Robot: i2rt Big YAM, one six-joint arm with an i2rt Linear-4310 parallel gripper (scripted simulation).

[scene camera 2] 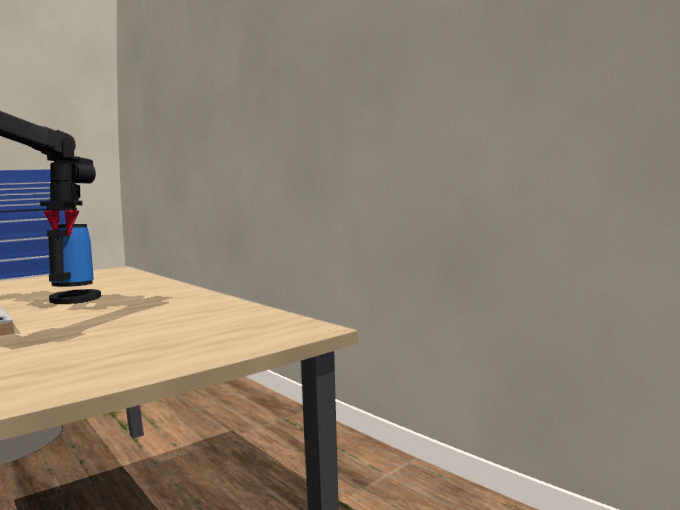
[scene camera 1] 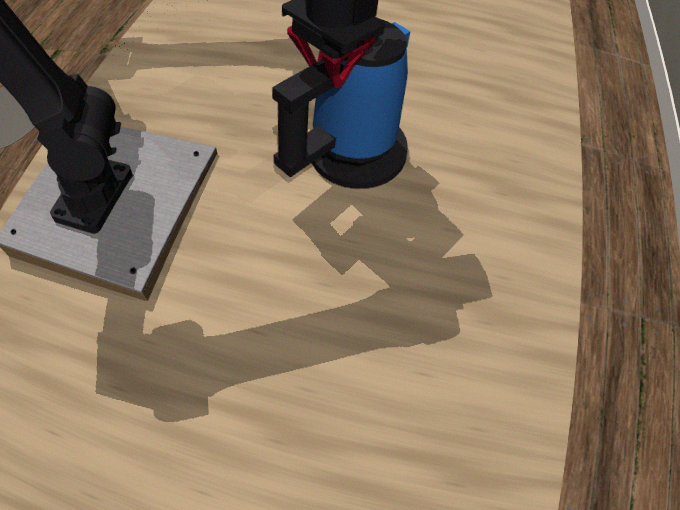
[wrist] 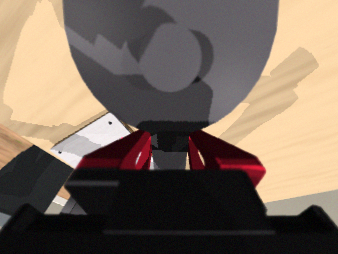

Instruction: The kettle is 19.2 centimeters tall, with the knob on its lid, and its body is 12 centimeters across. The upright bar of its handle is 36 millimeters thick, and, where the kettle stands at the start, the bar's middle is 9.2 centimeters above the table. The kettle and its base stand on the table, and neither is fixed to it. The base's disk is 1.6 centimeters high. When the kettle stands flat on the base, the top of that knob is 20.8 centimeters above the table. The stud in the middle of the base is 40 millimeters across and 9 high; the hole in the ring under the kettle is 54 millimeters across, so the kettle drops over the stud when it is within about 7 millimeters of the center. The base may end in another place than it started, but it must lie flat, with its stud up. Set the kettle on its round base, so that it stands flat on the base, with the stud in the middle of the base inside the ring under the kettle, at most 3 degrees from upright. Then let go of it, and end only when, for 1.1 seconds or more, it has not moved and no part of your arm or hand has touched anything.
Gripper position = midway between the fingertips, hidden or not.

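The gripper (scene camera 1: 328, 79) (scene camera 2: 62, 236) (wrist: 169, 126) shares the scene with a blue kettle (scene camera 1: 359, 122) (scene camera 2: 77, 270) and a black round base (scene camera 1: 374, 173).
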